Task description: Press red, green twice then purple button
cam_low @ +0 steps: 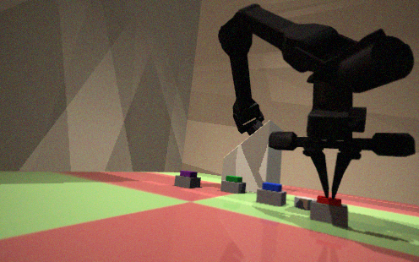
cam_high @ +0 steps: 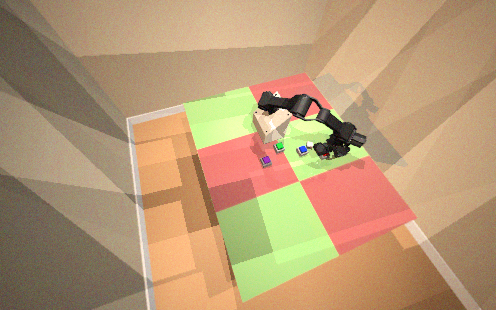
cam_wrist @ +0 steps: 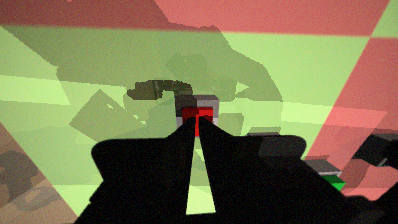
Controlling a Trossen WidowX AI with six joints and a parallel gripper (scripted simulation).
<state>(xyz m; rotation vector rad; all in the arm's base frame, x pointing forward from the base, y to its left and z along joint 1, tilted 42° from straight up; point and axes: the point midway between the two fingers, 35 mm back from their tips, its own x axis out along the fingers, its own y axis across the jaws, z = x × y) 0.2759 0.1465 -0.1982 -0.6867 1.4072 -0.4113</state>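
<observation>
My gripper tip is now 11 cm to the left of the blue button and 5 cm past it.
</observation>
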